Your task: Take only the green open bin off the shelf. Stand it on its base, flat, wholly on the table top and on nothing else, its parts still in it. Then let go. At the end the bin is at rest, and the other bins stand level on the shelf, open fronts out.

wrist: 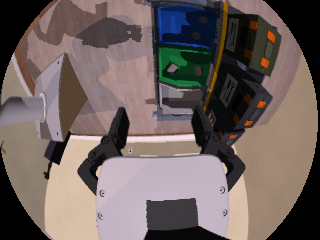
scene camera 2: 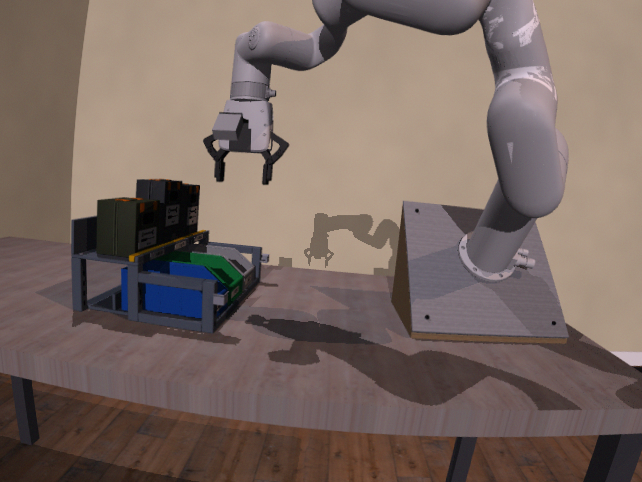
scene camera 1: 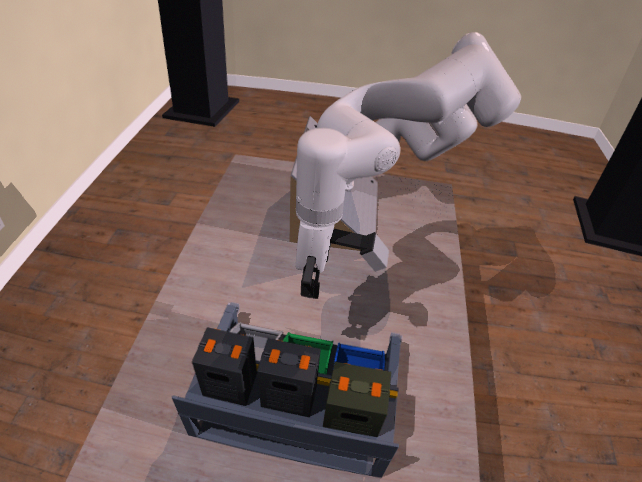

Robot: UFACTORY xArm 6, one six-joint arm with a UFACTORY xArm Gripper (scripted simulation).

Observation:
In view: the gripper (scene camera 2: 242, 183), a blue bin (scene camera 2: 177, 301) and a grey bin (scene camera 2: 231, 255).
The blue bin shows as well in the wrist view (wrist: 177, 29) and in scene camera 1 (scene camera 1: 358, 356). The grey bin is seen too in the wrist view (wrist: 184, 101) and in scene camera 1 (scene camera 1: 260, 334). The gripper also shows in the wrist view (wrist: 160, 113) and in scene camera 1 (scene camera 1: 314, 277).

